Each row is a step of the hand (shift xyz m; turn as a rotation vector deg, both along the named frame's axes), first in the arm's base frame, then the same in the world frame.
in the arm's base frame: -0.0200 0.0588 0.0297 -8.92 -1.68 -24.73
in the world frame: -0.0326 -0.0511 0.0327 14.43 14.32 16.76
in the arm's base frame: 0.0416 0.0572 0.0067 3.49 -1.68 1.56
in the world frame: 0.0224 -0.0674 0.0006 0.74 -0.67 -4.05
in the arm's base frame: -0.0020 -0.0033 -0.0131 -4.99 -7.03 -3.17
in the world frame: 0.0091 0.0084 0.0057 -0.80 9.10 0.95
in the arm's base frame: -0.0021 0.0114 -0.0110 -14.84 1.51 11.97
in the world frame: 0.0082 -0.0045 0.0130 -18.35 0.64 5.35
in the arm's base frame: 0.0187 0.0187 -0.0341 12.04 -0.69 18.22
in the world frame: 0.0395 -0.0108 0.0137 -7.48 -11.28 -17.15
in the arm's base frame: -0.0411 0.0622 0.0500 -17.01 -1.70 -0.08
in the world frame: -0.0613 -0.0524 0.0394 -10.15 8.66 10.68
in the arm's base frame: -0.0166 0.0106 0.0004 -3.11 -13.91 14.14
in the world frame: -0.0096 -0.0019 0.0171 -13.92 7.59 -12.32
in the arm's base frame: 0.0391 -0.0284 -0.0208 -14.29 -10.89 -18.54
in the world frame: 0.0385 0.0145 -0.0328 5.79 21.92 12.35
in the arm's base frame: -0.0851 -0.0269 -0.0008 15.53 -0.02 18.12
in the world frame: -0.0514 0.0587 0.0433 -5.29 -13.28 -19.11
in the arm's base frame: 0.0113 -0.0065 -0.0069 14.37 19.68 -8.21
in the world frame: 0.0119 0.0031 -0.0081 16.17 -19.34 5.09
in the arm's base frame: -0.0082 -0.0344 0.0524 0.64 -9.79 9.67
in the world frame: -0.0487 0.0126 -0.0383 -7.89 4.25 -10.47
